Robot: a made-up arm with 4 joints.
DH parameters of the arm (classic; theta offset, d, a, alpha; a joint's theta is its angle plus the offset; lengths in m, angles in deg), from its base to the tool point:
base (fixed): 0 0 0 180
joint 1: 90 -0.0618 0.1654 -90
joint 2: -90 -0.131 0.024 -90
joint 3: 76.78 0 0.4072 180
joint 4: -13.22 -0.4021 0.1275 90
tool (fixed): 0 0.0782 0 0
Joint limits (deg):
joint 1: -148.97..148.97
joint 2: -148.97..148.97
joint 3: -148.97..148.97
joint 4: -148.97..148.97
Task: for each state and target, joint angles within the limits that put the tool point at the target. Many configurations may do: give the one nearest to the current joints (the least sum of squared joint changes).
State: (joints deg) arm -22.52 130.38 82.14 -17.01
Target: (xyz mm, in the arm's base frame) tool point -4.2 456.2 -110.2
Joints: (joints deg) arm -20.46 146.68 84.86 -17.55
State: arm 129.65 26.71 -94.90 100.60
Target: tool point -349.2 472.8 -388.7
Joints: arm 131.02 0.79 -93.16 102.28
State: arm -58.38 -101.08 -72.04 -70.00
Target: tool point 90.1 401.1 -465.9
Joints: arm -76.30 -64.53 -57.76 -36.25
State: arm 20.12 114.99 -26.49 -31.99
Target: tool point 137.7 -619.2 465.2
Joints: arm 42.30 90.37 -32.00 -48.13
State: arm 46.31 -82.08 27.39 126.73
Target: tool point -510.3 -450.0 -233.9
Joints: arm 87.50 -70.06 76.44 148.97
